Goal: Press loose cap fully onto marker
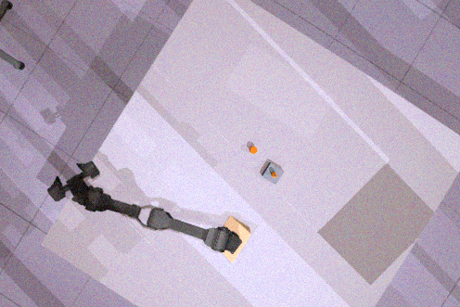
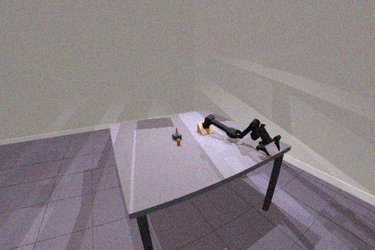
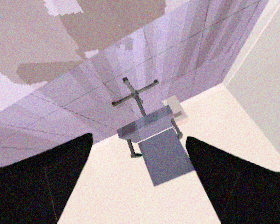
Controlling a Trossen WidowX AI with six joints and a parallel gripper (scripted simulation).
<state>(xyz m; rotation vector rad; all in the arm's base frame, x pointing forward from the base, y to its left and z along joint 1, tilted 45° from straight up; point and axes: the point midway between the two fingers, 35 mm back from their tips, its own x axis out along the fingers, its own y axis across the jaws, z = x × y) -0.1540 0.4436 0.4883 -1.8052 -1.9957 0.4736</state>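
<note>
Right now my gripper tip is 54 cm to the left of the orange cap, 49 cm short of it and 4 cm above it. Also, from my gripper tip: grey holder block 66 cm to the right, 46 cm ahead, 4 cm below.
</note>
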